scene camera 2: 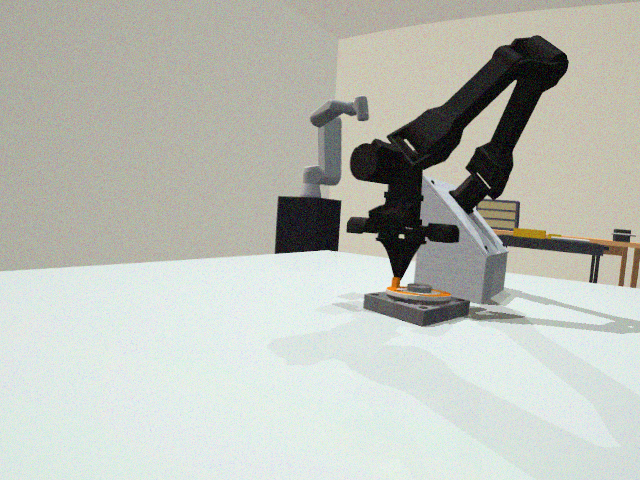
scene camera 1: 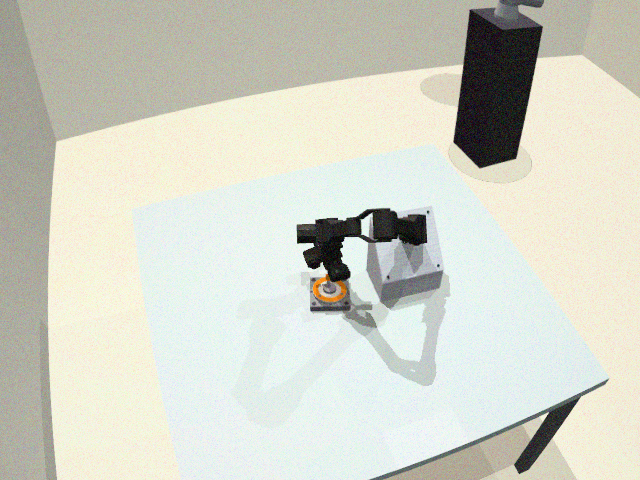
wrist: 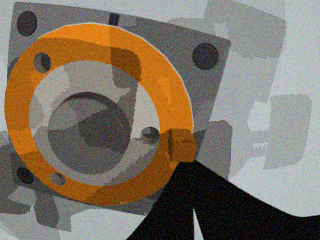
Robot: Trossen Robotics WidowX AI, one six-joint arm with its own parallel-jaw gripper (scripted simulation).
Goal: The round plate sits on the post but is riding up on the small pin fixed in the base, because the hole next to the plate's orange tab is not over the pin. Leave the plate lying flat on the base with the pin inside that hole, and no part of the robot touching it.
Labels:
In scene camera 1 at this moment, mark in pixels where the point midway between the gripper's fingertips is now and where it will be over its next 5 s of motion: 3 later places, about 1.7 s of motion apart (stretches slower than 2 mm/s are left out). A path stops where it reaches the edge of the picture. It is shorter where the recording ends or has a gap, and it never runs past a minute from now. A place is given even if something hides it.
My gripper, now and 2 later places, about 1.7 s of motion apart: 331, 275; 322, 276; 314, 284

